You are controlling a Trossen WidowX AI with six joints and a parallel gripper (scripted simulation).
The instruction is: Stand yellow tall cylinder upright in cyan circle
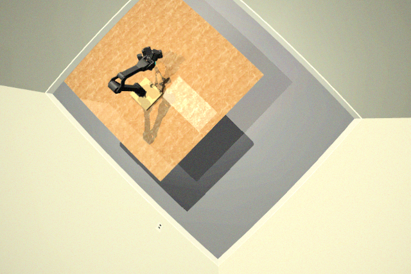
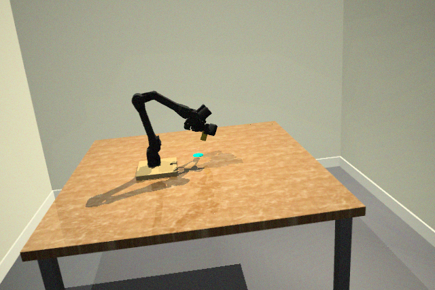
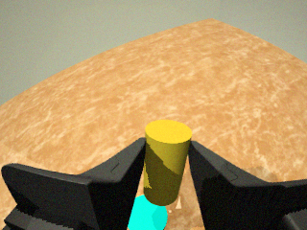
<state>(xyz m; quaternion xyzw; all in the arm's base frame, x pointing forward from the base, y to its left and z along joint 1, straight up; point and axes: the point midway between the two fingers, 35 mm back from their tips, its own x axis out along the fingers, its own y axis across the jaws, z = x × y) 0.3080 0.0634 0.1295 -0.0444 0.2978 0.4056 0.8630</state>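
Now: gripper tip 6 cm past the cyan circle, 1 cm to the left of it and 13 cm above it. Round my gripper tip: yellow tall cylinder: 1 cm behind, 2 cm below.
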